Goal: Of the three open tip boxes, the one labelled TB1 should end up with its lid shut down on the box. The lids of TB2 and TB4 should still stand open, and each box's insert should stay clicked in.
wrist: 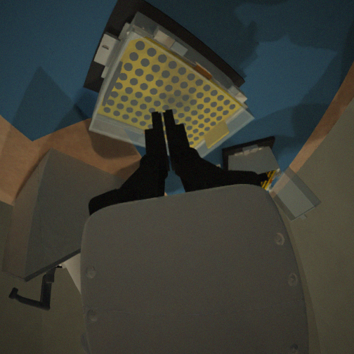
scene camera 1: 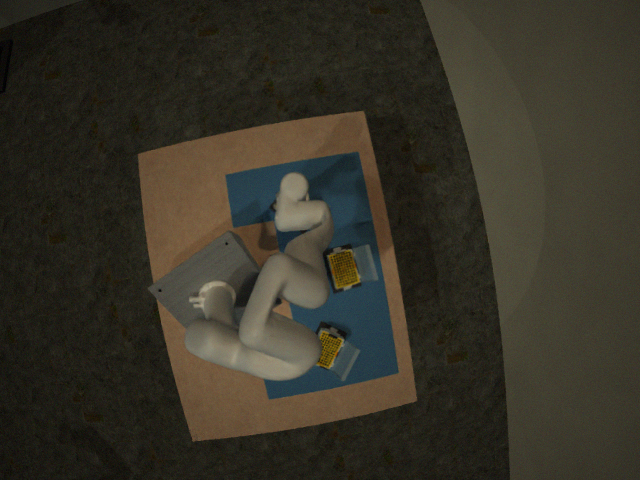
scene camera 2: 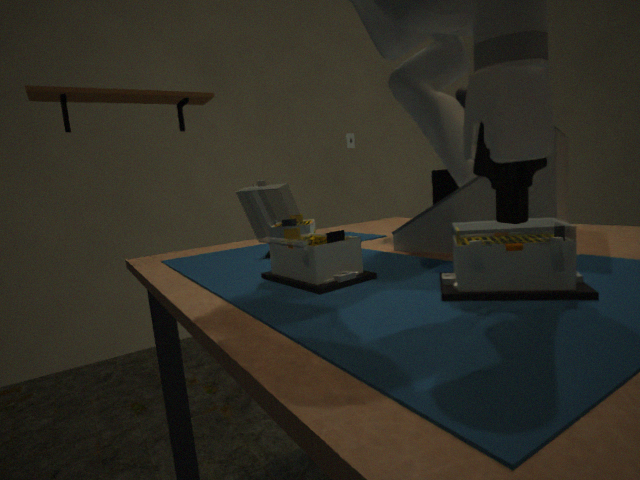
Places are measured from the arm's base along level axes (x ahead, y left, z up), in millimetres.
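Pixels of known places: gripper, fingertip midpoint: (scene camera 2: 511,222); arm's base, link origin: (scene camera 1: 216,296) (scene camera 2: 483,181).
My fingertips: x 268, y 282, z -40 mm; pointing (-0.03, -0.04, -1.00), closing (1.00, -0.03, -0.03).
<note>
For each thing: its top centre in the pictures, then the offset to it from my fingertips. "pt": a spot on its surface instead. Level surfaces: height alone.
- right-hand box, top centre: (scene camera 2: 505,222) dx +2, dy -8, dz -1 mm
- box's clear lid, surface spot: (scene camera 2: 480,227) pt dx +48, dy -4, dz -1 mm
- middle box, top centre: (scene camera 2: 318,234) (scene camera 1: 341,269) dx +150, dy -222, dz -12 mm
- third box, top centre: (scene camera 2: 292,216) (scene camera 1: 326,351) dx +81, dy -497, dz -4 mm
- blue mat, surface height: dz -78 mm
- wooden table, surface height: dz -81 mm
My gripper (scene camera 2: 511,221) (wrist: 163,124) is shut and empty, pointing down at the top of the right-hand box (scene camera 2: 516,271) in scene camera 2. That box's clear lid (scene camera 2: 480,227) lies over its yellow insert (wrist: 160,82); the fingertips are at or just above the lid, and contact is unclear. In scene camera 1 the arm hides most of this box. The middle box (scene camera 1: 343,268) (scene camera 2: 316,261) (wrist: 250,161) has its clear lid (scene camera 1: 366,263) (wrist: 296,195) standing open. The third box (scene camera 1: 329,349) also has its lid (scene camera 1: 345,360) open. Labels are unreadable.
The boxes stand on a blue mat (scene camera 1: 341,315) (scene camera 2: 413,351) on a wooden table (scene camera 1: 180,186) (scene camera 2: 268,377). The grey sloped arm base (scene camera 1: 206,263) (scene camera 2: 429,235) (wrist: 70,210) stands beside the mat. A shelf (scene camera 2: 118,95) hangs on the back wall.
</note>
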